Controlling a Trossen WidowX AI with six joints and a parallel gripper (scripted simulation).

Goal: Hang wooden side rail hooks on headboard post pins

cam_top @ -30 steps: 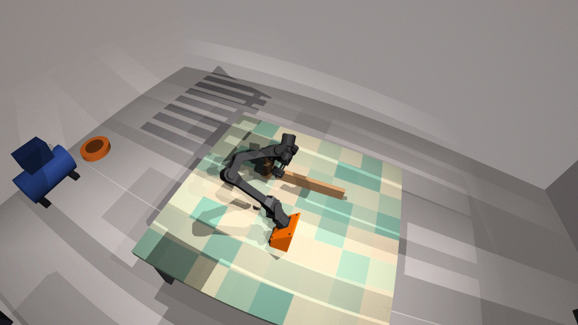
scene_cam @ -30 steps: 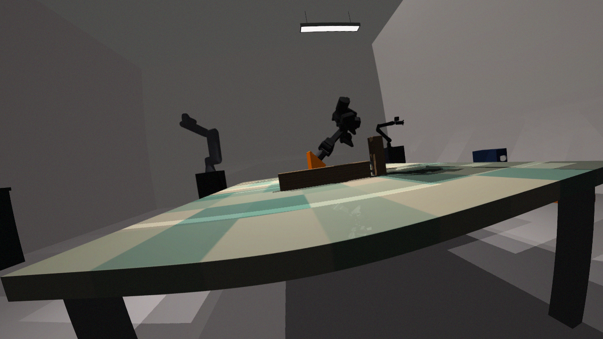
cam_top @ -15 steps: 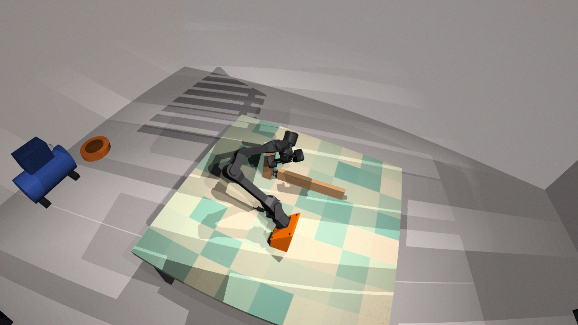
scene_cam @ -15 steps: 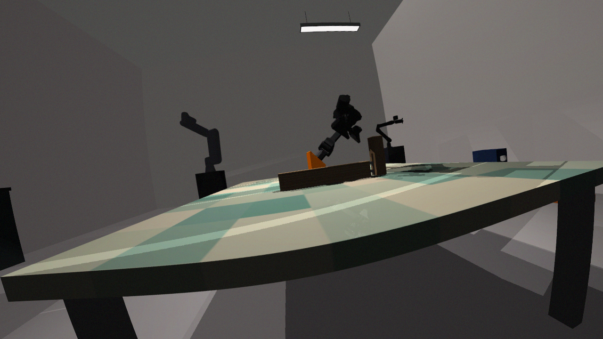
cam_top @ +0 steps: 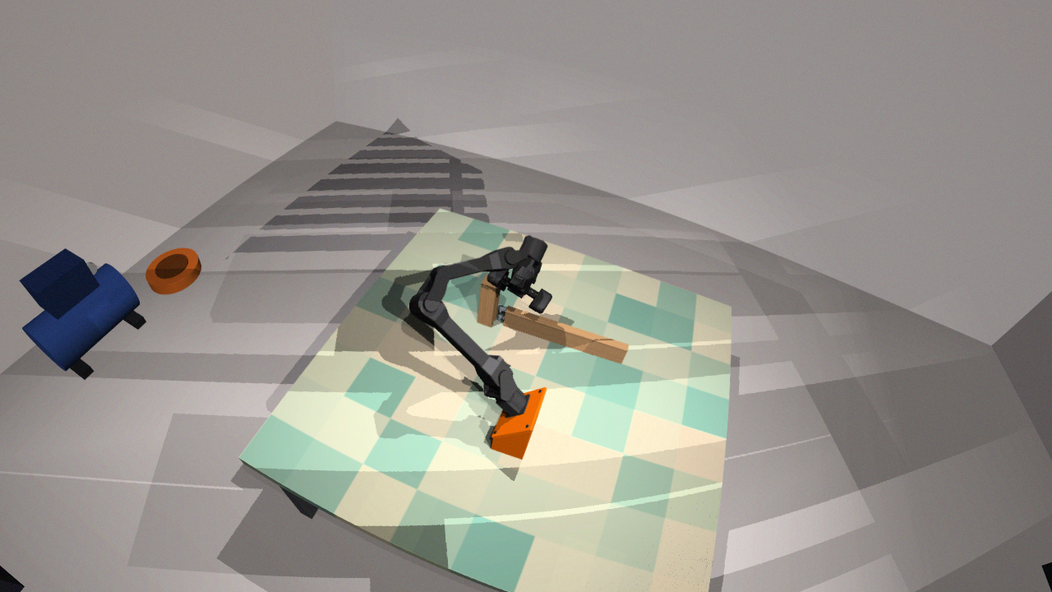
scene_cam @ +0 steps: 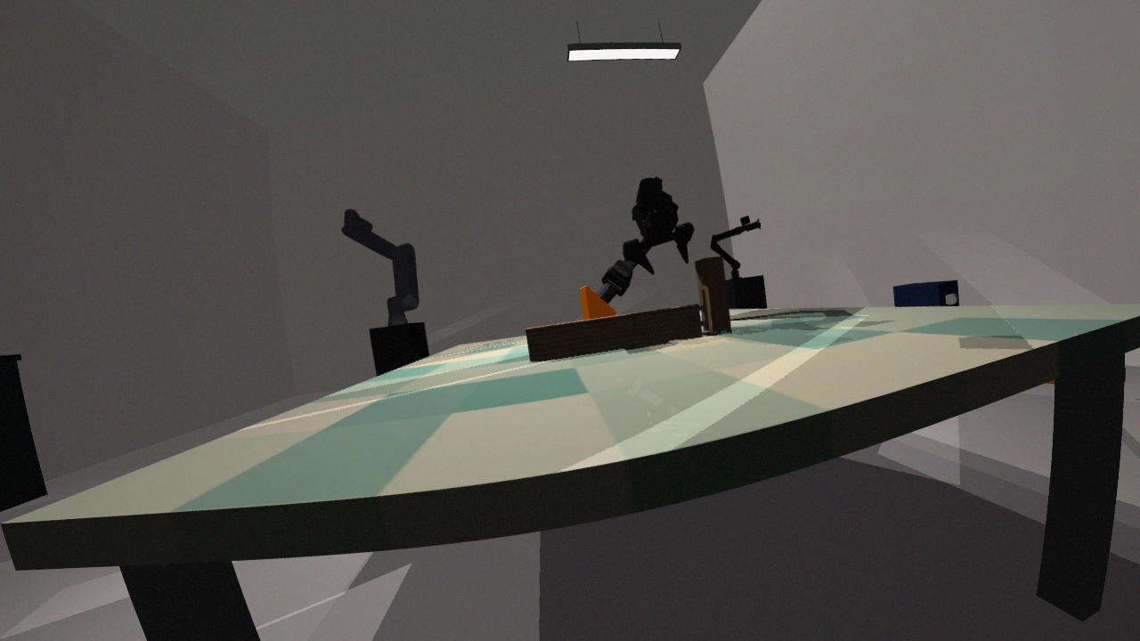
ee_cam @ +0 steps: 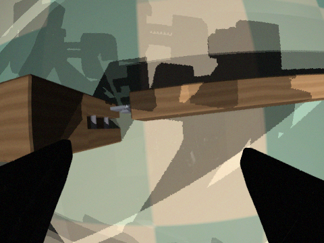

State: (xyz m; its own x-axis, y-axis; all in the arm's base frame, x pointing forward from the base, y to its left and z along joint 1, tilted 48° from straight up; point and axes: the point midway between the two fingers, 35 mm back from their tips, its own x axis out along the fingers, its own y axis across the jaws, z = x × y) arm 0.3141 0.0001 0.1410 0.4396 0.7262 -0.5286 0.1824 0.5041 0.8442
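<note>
My gripper tip is 90 mm to the right of the headboard post, 80 mm above it and 30 mm short of it.
</note>
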